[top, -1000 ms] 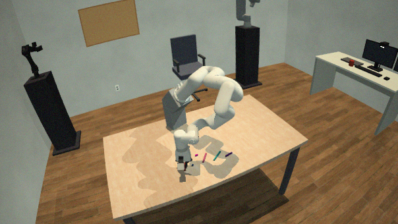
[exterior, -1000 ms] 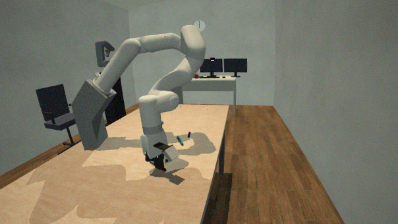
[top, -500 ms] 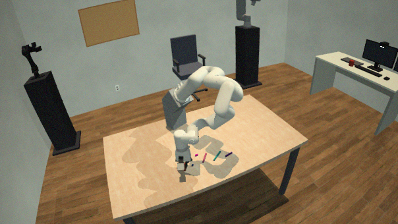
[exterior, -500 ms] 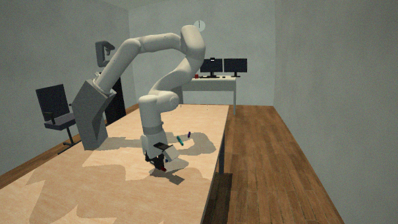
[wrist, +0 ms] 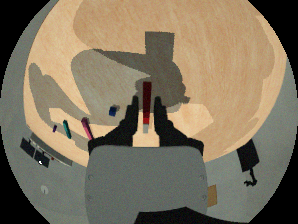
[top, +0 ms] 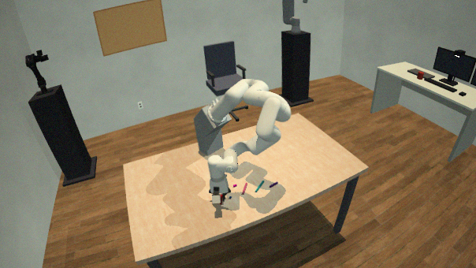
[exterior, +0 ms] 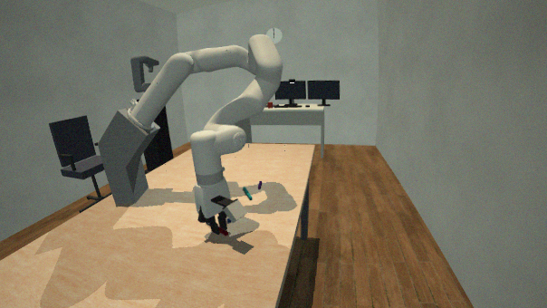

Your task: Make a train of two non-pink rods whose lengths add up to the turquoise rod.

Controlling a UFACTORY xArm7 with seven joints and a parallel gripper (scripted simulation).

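Now: the red rod 20 mm below my hand. The rest, counted from my hand: tiny blue rod: 50 mm to the left, 20 mm below, 10 mm ahead; magenta rod: 120 mm to the left, 70 mm behind, 20 mm below; grey rod: 50 mm behind, 20 mm to the left, 20 mm below.
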